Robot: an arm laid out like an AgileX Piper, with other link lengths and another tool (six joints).
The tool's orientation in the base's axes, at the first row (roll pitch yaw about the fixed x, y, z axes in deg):
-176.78 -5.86 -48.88
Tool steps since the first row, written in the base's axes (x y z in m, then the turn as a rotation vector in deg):
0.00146 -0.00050 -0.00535 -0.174 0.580 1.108
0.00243 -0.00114 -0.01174 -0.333 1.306 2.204
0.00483 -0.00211 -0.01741 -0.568 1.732 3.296
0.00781 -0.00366 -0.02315 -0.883 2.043 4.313
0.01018 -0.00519 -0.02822 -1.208 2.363 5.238
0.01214 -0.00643 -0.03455 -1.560 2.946 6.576
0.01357 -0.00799 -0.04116 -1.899 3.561 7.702
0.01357 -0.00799 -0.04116 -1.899 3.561 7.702
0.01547 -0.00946 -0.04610 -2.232 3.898 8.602
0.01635 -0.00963 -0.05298 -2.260 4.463 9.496
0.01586 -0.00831 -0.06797 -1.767 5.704 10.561
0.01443 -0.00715 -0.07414 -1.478 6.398 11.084
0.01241 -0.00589 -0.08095 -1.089 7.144 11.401
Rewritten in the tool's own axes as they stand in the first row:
0.00078 -0.00046 0.00549 -0.435 -0.315 -1.143
0.00125 -0.00041 0.01197 -0.972 -0.737 -2.277
0.00296 -0.00125 0.01790 -1.333 -0.904 -3.405
0.00549 -0.00213 0.02399 -1.668 -0.930 -4.462
0.00767 -0.00261 0.02935 -2.026 -0.950 -5.429
0.00923 -0.00290 0.03590 -2.557 -1.147 -6.819
0.01066 -0.00257 0.04268 -3.125 -1.363 -7.999
0.01066 -0.00257 0.04268 -3.125 -1.363 -7.999
0.01250 -0.00275 0.04786 -3.503 -1.387 -8.943
0.01250 -0.00291 0.05479 -3.854 -1.789 -9.856
0.00966 -0.00258 0.06957 -4.352 -3.038 -10.910
0.00723 -0.00193 0.07550 -4.630 -3.742 -11.425
0.00427 -0.00087 0.08199 -4.902 -4.544 -11.727

